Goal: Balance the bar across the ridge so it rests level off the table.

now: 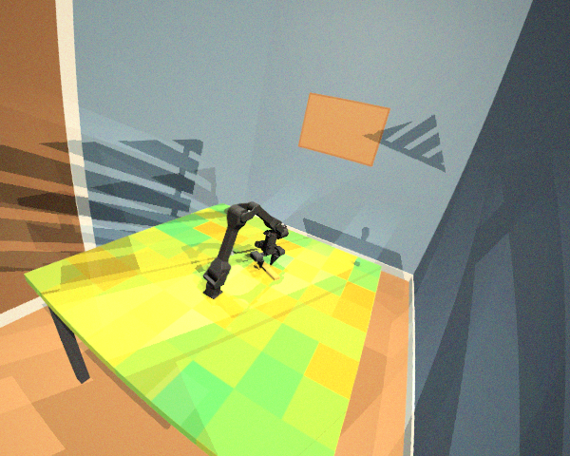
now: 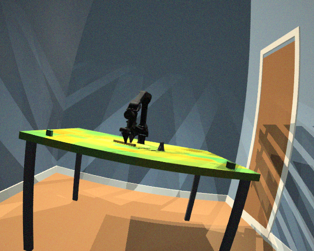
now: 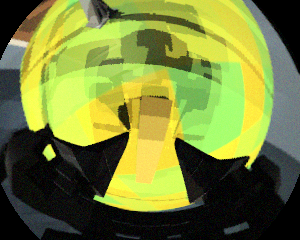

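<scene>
Now: gripper tip 30 mm to the left of the bar and 10 mm past it.
</scene>
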